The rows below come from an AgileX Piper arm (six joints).
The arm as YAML. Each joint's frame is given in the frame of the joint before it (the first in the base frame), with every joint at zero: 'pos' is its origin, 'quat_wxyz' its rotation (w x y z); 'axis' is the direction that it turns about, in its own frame. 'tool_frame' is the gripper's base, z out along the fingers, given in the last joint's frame.
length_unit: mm
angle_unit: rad
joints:
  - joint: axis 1
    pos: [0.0, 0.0, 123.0]
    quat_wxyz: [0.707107, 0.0, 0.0, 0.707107]
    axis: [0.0, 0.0, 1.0]
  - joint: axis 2
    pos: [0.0, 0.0, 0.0]
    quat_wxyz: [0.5, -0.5, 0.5, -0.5]
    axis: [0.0, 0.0, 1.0]
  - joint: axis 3
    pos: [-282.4, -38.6, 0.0]
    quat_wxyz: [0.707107, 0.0, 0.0, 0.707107]
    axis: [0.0, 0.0, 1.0]
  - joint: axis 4
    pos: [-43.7, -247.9, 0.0]
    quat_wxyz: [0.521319, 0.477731, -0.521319, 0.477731]
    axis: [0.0, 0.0, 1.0]
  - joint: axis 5
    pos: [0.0, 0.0, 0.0]
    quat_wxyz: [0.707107, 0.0, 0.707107, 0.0]
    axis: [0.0, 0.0, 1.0]
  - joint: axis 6
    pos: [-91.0, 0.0, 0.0]
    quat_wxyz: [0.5, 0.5, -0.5, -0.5]
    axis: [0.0, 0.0, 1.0]
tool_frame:
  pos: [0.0, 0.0, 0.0]
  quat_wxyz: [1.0, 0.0, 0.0, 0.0]
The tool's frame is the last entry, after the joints.
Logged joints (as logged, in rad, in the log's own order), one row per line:
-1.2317, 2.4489, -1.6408, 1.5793, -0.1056, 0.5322
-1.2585, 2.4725, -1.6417, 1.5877, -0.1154, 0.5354
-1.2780, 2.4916, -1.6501, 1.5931, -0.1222, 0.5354
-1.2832, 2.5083, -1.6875, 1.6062, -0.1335, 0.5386
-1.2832, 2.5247, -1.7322, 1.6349, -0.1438, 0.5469
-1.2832, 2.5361, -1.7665, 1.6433, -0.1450, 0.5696
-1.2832, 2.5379, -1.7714, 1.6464, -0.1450, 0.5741
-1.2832, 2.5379, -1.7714, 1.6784, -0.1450, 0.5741
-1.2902, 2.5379, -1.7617, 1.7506, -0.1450, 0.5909
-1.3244, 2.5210, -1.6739, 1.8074, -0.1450, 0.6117
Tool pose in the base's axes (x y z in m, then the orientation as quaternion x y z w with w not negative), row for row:
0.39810, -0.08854, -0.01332, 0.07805, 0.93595, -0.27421, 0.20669
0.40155, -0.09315, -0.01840, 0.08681, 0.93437, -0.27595, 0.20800
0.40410, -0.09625, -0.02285, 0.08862, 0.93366, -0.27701, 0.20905
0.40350, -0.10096, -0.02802, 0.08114, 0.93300, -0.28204, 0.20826
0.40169, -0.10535, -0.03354, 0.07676, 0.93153, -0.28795, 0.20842
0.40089, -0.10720, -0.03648, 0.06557, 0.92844, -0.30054, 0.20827
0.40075, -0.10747, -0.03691, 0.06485, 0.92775, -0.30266, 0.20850
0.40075, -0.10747, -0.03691, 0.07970, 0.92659, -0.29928, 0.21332
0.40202, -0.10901, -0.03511, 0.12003, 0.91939, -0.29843, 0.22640
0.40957, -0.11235, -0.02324, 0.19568, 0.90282, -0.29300, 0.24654
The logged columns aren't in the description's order. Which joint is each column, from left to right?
Columns, left to right: axis 3, axis 2, axis 4, axis 6, axis 1, axis 5.
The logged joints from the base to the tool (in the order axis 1, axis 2, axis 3, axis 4, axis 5, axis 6), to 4 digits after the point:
-0.1056, 2.4489, -1.2317, -1.6408, 0.5322, 1.5793
-0.1154, 2.4725, -1.2585, -1.6417, 0.5354, 1.5877
-0.1222, 2.4916, -1.2780, -1.6501, 0.5354, 1.5931
-0.1335, 2.5083, -1.2832, -1.6875, 0.5386, 1.6062
-0.1438, 2.5247, -1.2832, -1.7322, 0.5469, 1.6349
-0.1450, 2.5361, -1.2832, -1.7665, 0.5696, 1.6433
-0.1450, 2.5379, -1.2832, -1.7714, 0.5741, 1.6464
-0.1450, 2.5379, -1.2832, -1.7714, 0.5741, 1.6784
-0.1450, 2.5379, -1.2902, -1.7617, 0.5909, 1.7506
-0.1450, 2.5210, -1.3244, -1.6739, 0.6117, 1.8074

